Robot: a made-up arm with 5 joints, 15 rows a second.
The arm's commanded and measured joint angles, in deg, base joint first. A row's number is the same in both.
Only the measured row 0 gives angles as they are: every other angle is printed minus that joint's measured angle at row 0.
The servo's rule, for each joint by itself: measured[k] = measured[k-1] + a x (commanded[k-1-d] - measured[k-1]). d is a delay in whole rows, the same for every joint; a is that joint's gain. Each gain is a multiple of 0.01, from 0.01 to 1. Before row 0 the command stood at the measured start. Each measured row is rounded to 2 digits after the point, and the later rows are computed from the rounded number. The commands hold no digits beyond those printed.
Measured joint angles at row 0:
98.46, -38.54, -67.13, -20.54, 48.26
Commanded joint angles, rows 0 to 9:
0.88, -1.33, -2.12, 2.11, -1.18
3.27, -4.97, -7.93, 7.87, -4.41
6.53, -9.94, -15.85, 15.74, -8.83
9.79, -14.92, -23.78, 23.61, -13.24
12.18, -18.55, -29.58, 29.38, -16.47
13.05, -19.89, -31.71, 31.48, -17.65
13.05, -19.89, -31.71, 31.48, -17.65
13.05, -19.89, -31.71, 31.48, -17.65
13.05, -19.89, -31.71, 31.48, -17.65
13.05, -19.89, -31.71, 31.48, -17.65
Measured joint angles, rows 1 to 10:
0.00, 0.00, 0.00, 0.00, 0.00
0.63, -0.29, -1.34, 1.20, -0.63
2.53, -1.32, -5.49, 5.00, -2.63
5.41, -3.22, -12.02, 11.12, -5.92
8.56, -5.79, -19.43, 18.24, -9.80
11.17, -8.60, -25.82, 24.59, -13.34
12.52, -11.08, -29.53, 28.52, -15.62
12.90, -13.02, -30.90, 30.21, -16.70
13.01, -14.53, -31.41, 30.93, -17.20
13.04, -15.71, -31.60, 31.24, -17.44
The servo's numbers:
d 1
a 0.72 0.22 0.63 0.57 0.53

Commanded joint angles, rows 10 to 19:
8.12, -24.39, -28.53, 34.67, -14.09
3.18, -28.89, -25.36, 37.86, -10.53
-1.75, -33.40, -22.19, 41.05, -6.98
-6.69, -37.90, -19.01, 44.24, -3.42
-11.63, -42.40, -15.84, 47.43, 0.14
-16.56, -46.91, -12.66, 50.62, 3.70
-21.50, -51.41, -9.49, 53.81, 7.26
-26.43, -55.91, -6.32, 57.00, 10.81
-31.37, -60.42, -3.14, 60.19, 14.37
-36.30, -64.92, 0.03, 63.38, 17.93
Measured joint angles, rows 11 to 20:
13.05, -16.63, -31.67, 31.38, -17.55
9.50, -18.34, -29.69, 33.26, -15.72
4.95, -20.66, -26.96, 35.88, -12.97
0.13, -23.46, -23.95, 38.83, -9.80
-4.78, -26.64, -20.84, 41.91, -6.42
-9.71, -30.11, -17.69, 45.06, -2.94
-14.64, -33.81, -14.52, 48.23, 0.58
-19.58, -37.68, -11.35, 51.41, 4.12
-24.51, -41.69, -8.18, 54.60, 7.67
-29.45, -45.81, -5.00, 57.79, 11.22

